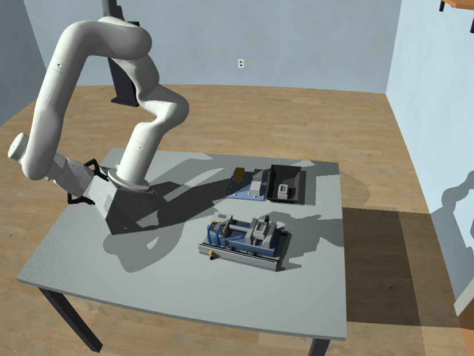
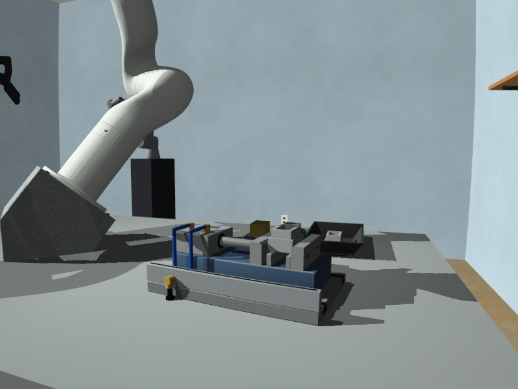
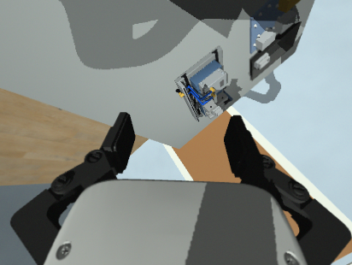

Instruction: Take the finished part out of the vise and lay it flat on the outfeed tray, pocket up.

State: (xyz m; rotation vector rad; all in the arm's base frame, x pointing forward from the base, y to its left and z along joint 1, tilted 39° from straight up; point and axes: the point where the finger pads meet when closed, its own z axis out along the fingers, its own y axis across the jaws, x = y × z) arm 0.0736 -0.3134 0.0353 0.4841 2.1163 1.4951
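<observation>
Now: the screw rod 39 cm ahead of my hand, 24 cm to the left of it and 24 cm below it. The rest, counted from my hand: vise 41 cm ahead, 28 cm below, 25 cm to the left; then grey block 61 cm to the left, 30 cm ahead, 29 cm below; then yellow block 59 cm to the left, 29 cm below, 21 cm ahead.
</observation>
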